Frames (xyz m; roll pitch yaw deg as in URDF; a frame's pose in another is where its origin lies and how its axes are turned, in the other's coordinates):
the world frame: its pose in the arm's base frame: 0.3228 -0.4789 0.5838 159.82 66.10 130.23
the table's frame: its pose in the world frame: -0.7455 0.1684 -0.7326 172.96 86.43 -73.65
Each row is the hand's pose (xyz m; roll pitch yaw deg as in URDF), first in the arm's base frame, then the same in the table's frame.
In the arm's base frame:
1: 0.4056 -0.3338 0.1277 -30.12 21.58 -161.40
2: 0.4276 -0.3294 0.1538 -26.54 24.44 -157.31
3: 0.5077 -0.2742 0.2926 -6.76 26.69 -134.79
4: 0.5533 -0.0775 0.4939 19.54 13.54 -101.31
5: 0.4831 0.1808 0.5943 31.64 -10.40 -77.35
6: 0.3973 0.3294 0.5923 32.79 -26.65 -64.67
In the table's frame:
1: -0.8845 -1.0549 -0.5875 -95.80 58.39 -15.51
2: -0.8922 -1.0363 -0.5596 -95.96 62.96 -17.97
3: -0.8898 -0.9589 -0.4089 -61.24 82.39 7.57
4: -0.7811 -0.9224 -0.1478 69.44 60.26 125.65
5: -0.5859 -1.0080 0.0427 79.11 26.56 123.22
6: -0.4562 -1.1058 0.0978 83.06 6.82 118.80

